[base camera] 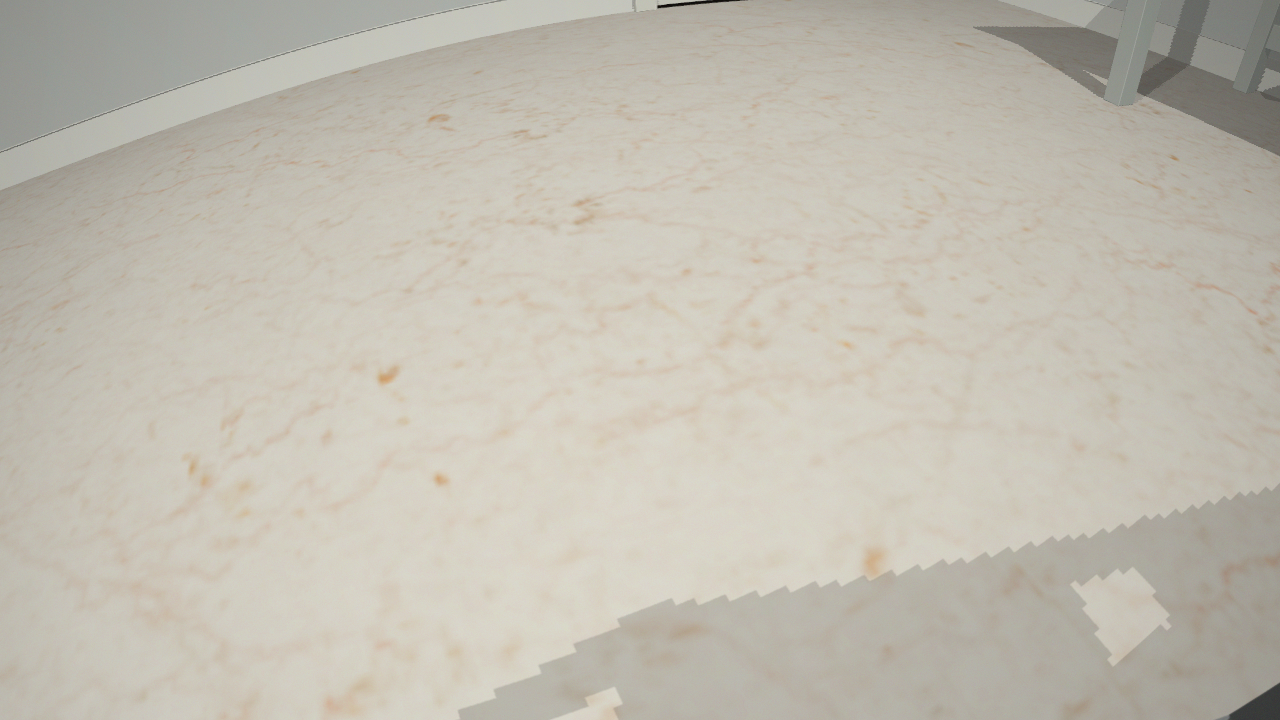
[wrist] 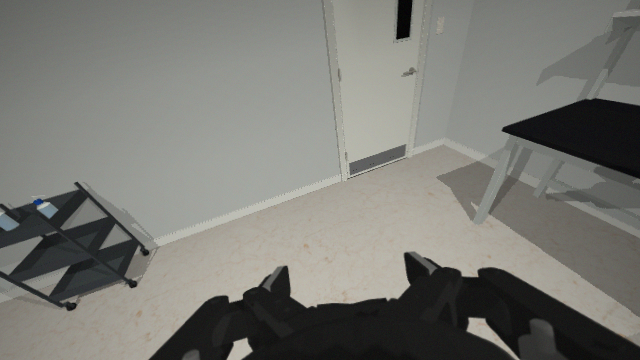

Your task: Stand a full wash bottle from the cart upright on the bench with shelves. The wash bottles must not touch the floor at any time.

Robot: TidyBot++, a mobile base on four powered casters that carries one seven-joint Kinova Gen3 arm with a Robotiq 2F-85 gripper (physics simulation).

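Places are measured from the arm's base along level axes (x ahead, y left, z up), in metres.
Where they show: gripper, fingertip midpoint: [wrist: 346, 272].
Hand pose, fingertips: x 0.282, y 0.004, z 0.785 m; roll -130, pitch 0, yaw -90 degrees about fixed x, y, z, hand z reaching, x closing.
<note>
After its pixels a point has its place.
My gripper [wrist: 346, 272] {x 0.281, y 0.004, z 0.785 m} is open, with nothing between its fingers, and points out over the floor in the wrist view. A dark three-tier cart [wrist: 77, 242] {x 0.975, y 1.580, z 0.143 m} stands by the wall at the left of the wrist view, well away from the gripper. On its top tier a wash bottle [wrist: 47, 208] {x 1.072, y 1.689, z 0.352 m} with a blue cap and pale blue contents stands near the middle. Another bottle [wrist: 7, 220] {x 1.045, y 1.978, z 0.324 m} with pale blue contents shows partly at the left edge; its top is cut off. The bench [wrist: 575, 127] {x 1.133, y -1.241, z 0.366 m} with a black top and light legs is at the right of the wrist view. Part of its upright and shelf shows above.
A bench leg [base camera: 1129, 53] {x 1.190, y -1.002, z -0.288 m} shows at the upper right of the base camera view. A closed door [wrist: 375, 95] {x 2.079, y -0.456, z 0.396 m} is in the back wall between cart and bench. A skirting board [base camera: 268, 76] {x 1.631, y 0.818, z -0.353 m} [wrist: 250, 209] {x 1.626, y 0.832, z -0.346 m} runs along the wall. Pale marbled floor [base camera: 626, 358] {x 0.528, y 0.000, z -0.396 m} lies in front.
</note>
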